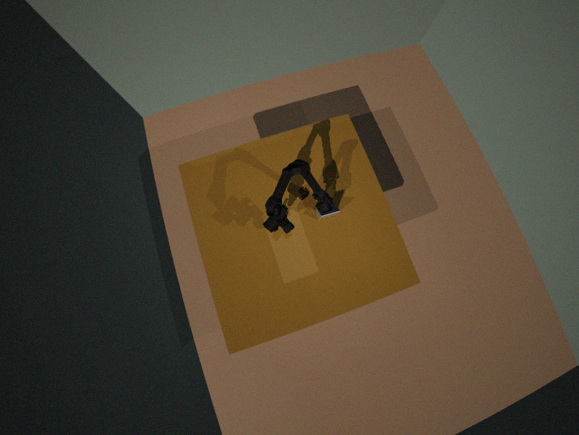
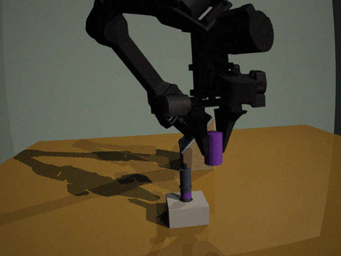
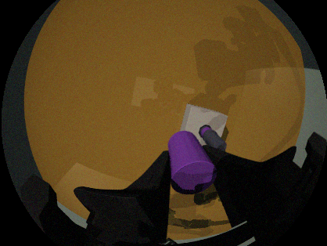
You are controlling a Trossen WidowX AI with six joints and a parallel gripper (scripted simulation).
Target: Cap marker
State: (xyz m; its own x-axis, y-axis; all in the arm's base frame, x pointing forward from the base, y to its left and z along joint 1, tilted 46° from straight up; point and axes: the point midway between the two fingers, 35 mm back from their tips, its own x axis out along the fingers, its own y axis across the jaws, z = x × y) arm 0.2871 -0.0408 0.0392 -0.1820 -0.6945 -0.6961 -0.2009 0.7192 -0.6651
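Right now the grey holder block is 10 cm below my gripper tip, 5 cm to the right of it and 1 cm behind it. Also, from my gripper tip: purple cap 1 cm above.
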